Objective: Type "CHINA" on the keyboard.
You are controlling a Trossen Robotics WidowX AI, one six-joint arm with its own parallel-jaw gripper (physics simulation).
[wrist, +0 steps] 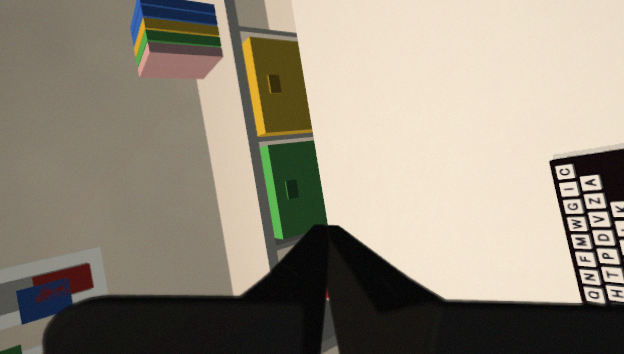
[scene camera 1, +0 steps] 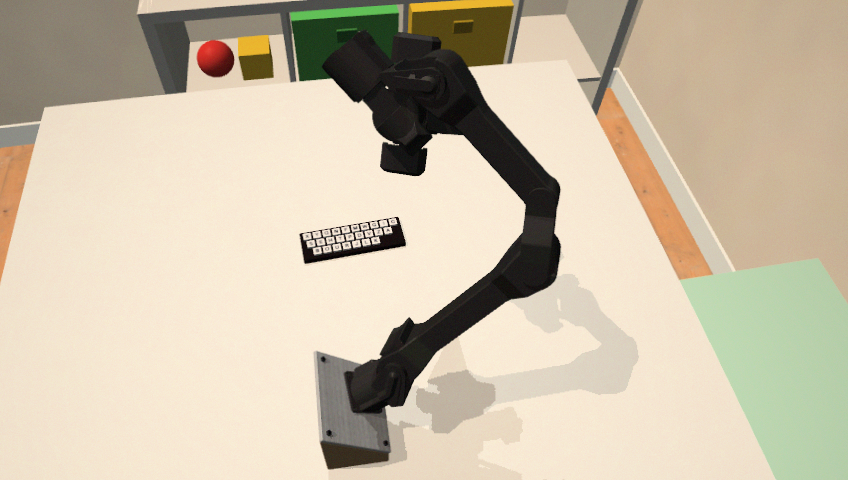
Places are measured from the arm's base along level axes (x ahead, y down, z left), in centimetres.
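Pixels of known places: gripper, fingertip midpoint: (wrist: 325, 237); arm's base, link origin: (scene camera 1: 362, 392).
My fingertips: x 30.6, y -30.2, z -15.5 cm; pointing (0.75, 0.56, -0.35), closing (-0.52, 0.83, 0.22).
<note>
Ahead of a thing's pixels: the offset from my fingertips to its top centre. "spot": to the spot under its first point. Level surfaces: height alone.
The black keyboard {spot: dy +37.1, dx +1.8, dz +3.2 cm} (scene camera 1: 391, 240) (wrist: 610, 162) with white keys lies flat on the table in front of the arm base; part of it shows at the right edge of the wrist view. The C key {dy +36.6, dx +5.9, dz +2.0 cm} (scene camera 1: 393, 221) (wrist: 565, 172) and I key {dy +36.6, dx +6.0, dz +3.9 cm} (scene camera 1: 383, 223) (wrist: 568, 188) are at one end of the top row. The N key {dy +36.6, dx +6.0, dz +13.5 cm} (scene camera 1: 336, 230) (wrist: 590, 276) is in that row. The H key {dy +36.6, dx +4.1, dz +14.9 cm} (scene camera 1: 330, 240) (wrist: 618, 294) and A key {dy +36.6, dx +4.0, dz +3.4 cm} (scene camera 1: 387, 230) (wrist: 591, 182) are in the middle row. My gripper (wrist: 325, 237) is shut and empty, raised beyond the keyboard and tilted toward the shelf.
The shelf unit (scene camera 1: 285, 50) behind the table {dy +38.3 cm} (scene camera 1: 178, 196) (wrist: 425, 125) holds a green box (scene camera 1: 309, 50) (wrist: 300, 165), a yellow box (scene camera 1: 487, 41) (wrist: 290, 100), a red ball (scene camera 1: 215, 58) and a yellow block (scene camera 1: 255, 62). The arm's metal base (scene camera 1: 333, 410) stands near the front.
</note>
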